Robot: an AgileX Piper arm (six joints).
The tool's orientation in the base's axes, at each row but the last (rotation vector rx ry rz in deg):
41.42, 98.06, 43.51
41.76, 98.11, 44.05
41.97, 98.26, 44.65
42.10, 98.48, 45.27
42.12, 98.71, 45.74
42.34, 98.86, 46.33
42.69, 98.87, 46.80
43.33, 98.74, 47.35
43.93, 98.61, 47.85
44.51, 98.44, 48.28
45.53, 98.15, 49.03
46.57, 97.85, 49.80
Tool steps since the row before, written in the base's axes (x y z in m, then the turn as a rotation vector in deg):
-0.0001, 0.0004, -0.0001, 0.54, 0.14, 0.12
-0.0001, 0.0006, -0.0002, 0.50, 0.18, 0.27
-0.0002, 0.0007, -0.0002, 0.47, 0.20, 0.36
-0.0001, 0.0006, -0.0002, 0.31, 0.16, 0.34
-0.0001, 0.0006, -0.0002, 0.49, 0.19, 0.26
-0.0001, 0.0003, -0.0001, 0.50, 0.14, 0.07
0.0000, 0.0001, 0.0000, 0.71, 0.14, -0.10
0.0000, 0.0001, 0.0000, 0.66, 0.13, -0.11
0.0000, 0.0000, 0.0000, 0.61, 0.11, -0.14
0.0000, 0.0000, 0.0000, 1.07, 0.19, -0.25
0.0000, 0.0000, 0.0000, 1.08, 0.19, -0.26
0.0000, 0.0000, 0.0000, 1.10, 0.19, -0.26
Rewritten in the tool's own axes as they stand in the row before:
0.0004, 0.0002, 0.0000, -0.09, 0.23, 0.51
0.0006, 0.0002, 0.0000, -0.13, 0.37, 0.45
0.0007, 0.0002, 0.0000, -0.16, 0.45, 0.40
0.0006, 0.0002, 0.0000, -0.14, 0.40, 0.25
0.0006, 0.0002, 0.0000, -0.12, 0.37, 0.44
0.0003, 0.0001, 0.0000, -0.06, 0.18, 0.49
0.0001, 0.0001, 0.0000, -0.02, 0.07, 0.73
0.0001, 0.0001, 0.0000, -0.01, 0.05, 0.68
0.0000, 0.0000, 0.0000, 0.00, 0.01, 0.64
0.0000, 0.0000, 0.0000, 0.00, 0.01, 1.12
0.0000, 0.0000, 0.0000, 0.00, 0.00, 1.13
0.0000, 0.0000, 0.0000, -0.01, 0.00, 1.15

